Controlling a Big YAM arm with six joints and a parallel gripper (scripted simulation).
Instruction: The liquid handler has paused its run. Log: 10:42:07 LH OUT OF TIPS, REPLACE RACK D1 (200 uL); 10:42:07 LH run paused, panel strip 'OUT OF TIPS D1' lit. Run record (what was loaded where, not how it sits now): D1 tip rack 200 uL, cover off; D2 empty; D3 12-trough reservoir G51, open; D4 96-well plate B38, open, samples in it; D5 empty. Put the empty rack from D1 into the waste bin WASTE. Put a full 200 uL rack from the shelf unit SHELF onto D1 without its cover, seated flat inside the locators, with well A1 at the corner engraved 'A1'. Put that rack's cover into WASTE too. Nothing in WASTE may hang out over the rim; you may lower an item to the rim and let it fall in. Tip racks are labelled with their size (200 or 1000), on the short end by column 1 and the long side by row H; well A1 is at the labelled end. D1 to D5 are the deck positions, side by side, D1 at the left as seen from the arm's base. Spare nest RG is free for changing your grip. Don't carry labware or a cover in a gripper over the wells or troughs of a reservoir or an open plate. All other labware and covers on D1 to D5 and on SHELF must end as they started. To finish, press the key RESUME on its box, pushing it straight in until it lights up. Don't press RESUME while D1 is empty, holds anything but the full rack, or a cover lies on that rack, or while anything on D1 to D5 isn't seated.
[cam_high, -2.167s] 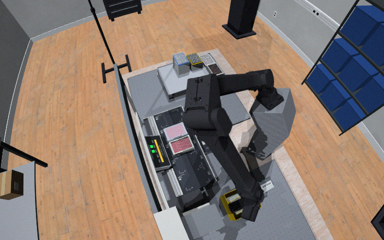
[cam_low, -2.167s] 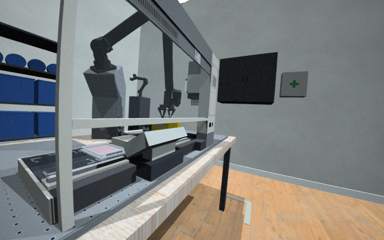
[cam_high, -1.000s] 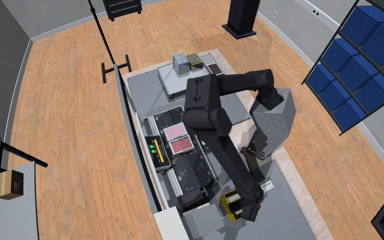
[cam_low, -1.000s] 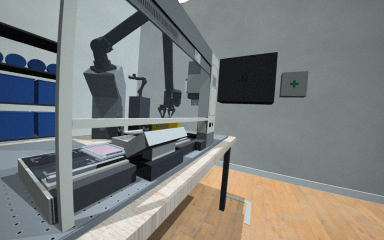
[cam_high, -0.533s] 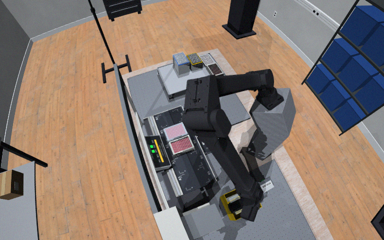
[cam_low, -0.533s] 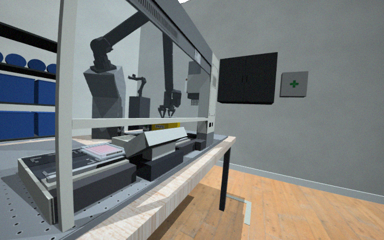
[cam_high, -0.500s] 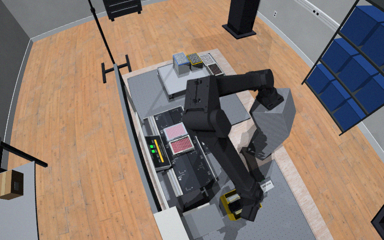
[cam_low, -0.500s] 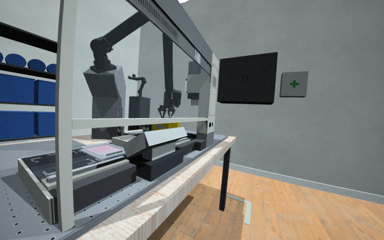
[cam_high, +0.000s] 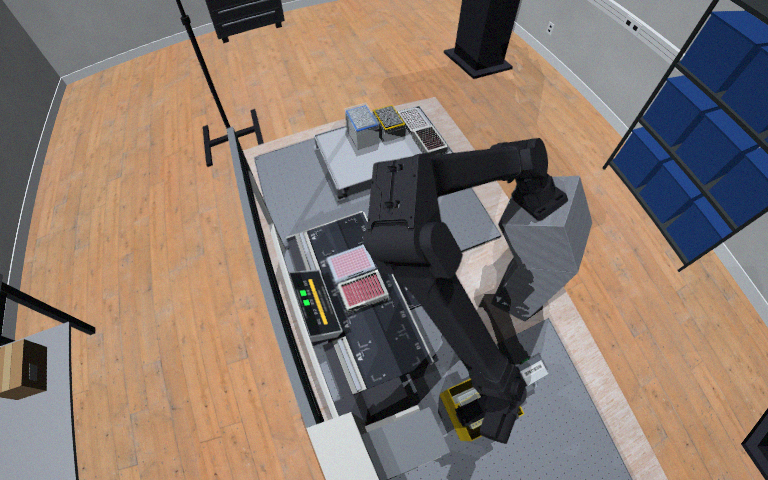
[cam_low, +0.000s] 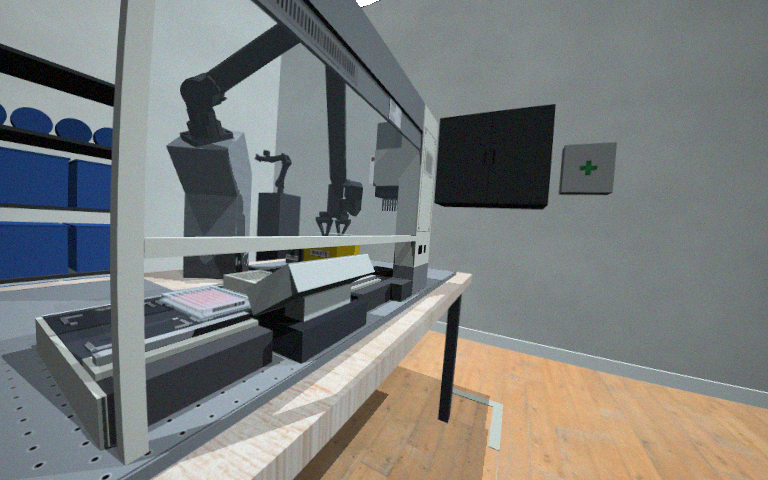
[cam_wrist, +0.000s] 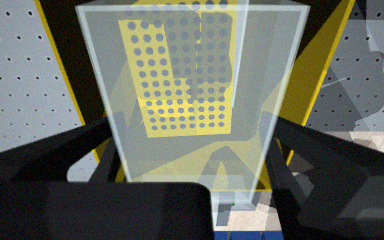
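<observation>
Right now the clear tip-rack cover is 1 cm above my hand. Round my hand: yellow waste bin 10 cm below; resume box 17 cm behind, 8 cm below, 1 cm to the right; yellow tip rack 7 cm below, 2 cm ahead, 1 cm to the left.
</observation>
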